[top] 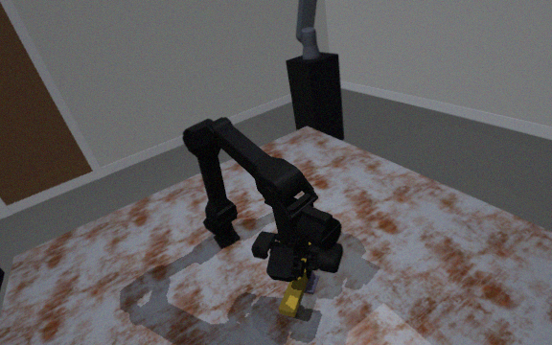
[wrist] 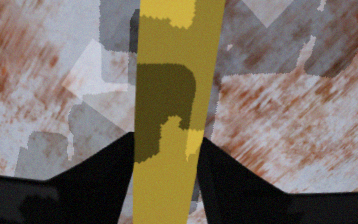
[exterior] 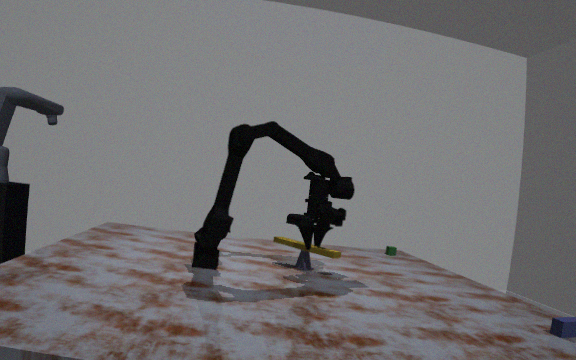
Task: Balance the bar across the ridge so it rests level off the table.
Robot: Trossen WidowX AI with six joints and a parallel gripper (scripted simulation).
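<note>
Now: the bar 2 cm behind my gripper tip and 2 cm to the left of it. The rest, counted from my gripper tip: blue block: 43 cm ahead, 57 cm to the right, 5 cm below; then green cube: 43 cm ahead, 43 cm to the left, 5 cm below.
</note>
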